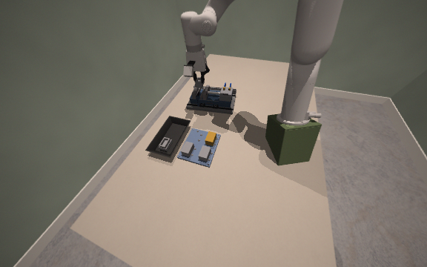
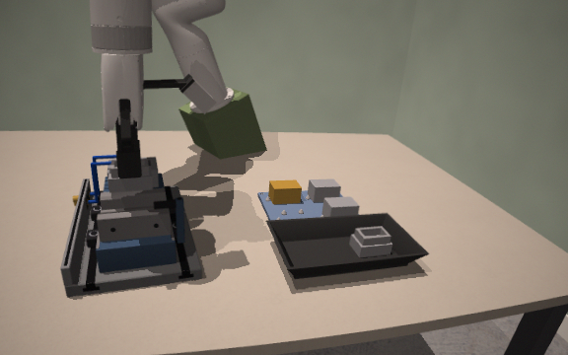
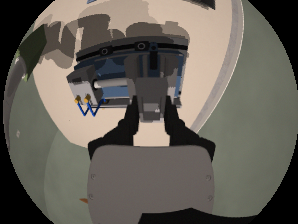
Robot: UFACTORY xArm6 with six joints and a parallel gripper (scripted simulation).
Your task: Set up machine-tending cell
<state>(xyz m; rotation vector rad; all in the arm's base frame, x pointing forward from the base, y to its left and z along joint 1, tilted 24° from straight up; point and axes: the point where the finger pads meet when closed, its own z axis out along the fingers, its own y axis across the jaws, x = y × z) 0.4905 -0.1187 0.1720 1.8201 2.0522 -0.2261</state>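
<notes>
Right now my hand is 130 mm above the vise and 70 mm past it. The rest, counted from my hand: brass blank 290 mm to the left, 160 mm behind, 140 mm below.
</notes>
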